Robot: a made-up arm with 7 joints.
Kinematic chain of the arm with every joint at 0, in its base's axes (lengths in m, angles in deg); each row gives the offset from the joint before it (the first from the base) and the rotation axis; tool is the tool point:
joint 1: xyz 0 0 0.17 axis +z
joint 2: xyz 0 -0.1 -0.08 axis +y
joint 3: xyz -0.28 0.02 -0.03 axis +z
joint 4: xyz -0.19 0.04 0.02 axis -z
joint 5: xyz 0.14 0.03 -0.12 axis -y
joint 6: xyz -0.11 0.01 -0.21 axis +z
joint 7: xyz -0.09 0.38 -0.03 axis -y
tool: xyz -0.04 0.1 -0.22
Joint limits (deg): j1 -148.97..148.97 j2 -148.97..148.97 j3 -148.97..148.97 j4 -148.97..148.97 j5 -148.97..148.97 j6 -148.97..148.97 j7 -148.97..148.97
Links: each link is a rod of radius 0.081 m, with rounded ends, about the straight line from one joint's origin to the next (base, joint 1, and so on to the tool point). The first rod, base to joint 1, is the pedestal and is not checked.
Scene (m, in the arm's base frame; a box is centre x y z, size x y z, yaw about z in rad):
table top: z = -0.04
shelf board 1: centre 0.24 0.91 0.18 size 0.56 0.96 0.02 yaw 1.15
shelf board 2: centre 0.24 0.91 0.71 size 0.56 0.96 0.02 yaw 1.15
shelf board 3: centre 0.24 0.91 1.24 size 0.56 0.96 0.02 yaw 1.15
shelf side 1: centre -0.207 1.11 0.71 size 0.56 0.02 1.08 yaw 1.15
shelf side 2: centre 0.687 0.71 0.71 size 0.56 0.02 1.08 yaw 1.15
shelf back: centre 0.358 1.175 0.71 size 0.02 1 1.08 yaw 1.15
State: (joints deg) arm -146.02 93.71 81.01 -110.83 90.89 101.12 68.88
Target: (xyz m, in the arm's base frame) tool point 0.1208 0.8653 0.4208
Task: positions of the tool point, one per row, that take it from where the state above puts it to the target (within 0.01 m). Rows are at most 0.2 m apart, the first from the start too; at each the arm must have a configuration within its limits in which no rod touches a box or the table.
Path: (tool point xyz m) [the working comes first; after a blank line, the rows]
Joints at the target: -124.60 92.03 91.96 -115.39 56.00 96.52 86.75
Straight joint move there: touches shelf board 2.

1: 0.2548 0.5561 0.9925
2: 0.1840 0.3981 0.9700
3: 0.1246 0.4797 0.8413
4: 0.0522 0.5119 0.7005
5: -0.0171 0.4955 0.5577
6: -0.0707 0.4374 0.4208
7: -0.0345 0.5903 0.4489
8: 0.0304 0.7367 0.4481
9: 0.1207 0.8653 0.4208

